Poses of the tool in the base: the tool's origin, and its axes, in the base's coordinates. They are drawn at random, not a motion.
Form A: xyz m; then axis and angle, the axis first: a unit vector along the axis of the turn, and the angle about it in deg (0 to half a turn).
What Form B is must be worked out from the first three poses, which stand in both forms.
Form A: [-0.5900 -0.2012 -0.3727 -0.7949 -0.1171 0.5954 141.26]
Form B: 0.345 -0.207 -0.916 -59.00; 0.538 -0.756 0.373 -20.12; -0.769 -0.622 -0.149 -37.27; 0 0 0 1
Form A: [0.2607 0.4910 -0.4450 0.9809 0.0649 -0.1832 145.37]
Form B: 0.931 0.220 -0.291 26.07; 0.012 -0.815 -0.579 49.10; -0.364 0.536 -0.762 -44.50; 0 0 0 1
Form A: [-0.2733 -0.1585 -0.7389 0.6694 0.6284 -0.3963 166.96]
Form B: -0.090 0.920 -0.382 -27.33; 0.741 -0.195 -0.643 -15.85; -0.665 -0.341 -0.664 -73.89; 0 0 0 1
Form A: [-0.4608 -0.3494 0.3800 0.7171 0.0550 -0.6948 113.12]
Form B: 0.323 0.694 -0.643 -46.08; -0.584 -0.388 -0.713 -34.94; -0.744 0.606 0.280 38.00; 0 0 0 1
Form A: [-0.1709 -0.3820 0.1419 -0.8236 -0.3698 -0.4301 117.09]
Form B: 0.532 0.826 0.186 -17.09; 0.060 -0.256 0.965 -38.20; 0.845 -0.502 -0.186 14.19; 0 0 0 1
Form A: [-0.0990 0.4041 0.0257 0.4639 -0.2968 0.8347 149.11]
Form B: -0.458 -0.684 0.567 -9.90; 0.173 -0.694 -0.698 40.41; 0.872 -0.222 0.436 2.57; 0 0 0 1
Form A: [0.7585 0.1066 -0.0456 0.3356 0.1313 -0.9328 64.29]
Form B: 0.498 0.865 -0.059 75.85; -0.816 0.444 -0.372 10.66; -0.296 0.233 0.926 -4.56; 0 0 0 1
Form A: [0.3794 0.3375 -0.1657 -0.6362 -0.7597 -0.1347 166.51]
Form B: -0.174 0.985 -0.008 37.94; 0.922 0.166 0.350 33.75; 0.346 0.053 -0.937 -16.57; 0 0 0 1
